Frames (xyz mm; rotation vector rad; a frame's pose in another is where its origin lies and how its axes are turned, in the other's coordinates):
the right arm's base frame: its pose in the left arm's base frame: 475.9 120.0 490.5 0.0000 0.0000 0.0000
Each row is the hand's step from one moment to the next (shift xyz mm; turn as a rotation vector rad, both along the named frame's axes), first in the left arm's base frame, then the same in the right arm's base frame.
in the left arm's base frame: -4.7 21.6 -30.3 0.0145 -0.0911 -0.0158
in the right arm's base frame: -4.7 21.6 -30.3 0.0145 -0.0911 -0.0158
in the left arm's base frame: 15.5 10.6 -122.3 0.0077 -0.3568 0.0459
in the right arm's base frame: 15.5 10.6 -122.3 0.0077 -0.3568 0.0459
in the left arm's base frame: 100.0 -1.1 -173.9 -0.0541 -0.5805 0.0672
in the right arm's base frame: 100.0 -1.1 -173.9 -0.0541 -0.5805 0.0672
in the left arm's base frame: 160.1 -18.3 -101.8 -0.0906 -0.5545 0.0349
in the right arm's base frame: 160.1 -18.3 -101.8 -0.0906 -0.5545 0.0349
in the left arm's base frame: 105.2 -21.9 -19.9 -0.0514 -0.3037 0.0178
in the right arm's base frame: 105.2 -21.9 -19.9 -0.0514 -0.3037 0.0178
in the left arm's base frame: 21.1 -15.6 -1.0 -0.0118 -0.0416 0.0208
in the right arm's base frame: 21.1 -15.6 -1.0 -0.0118 -0.0416 0.0208
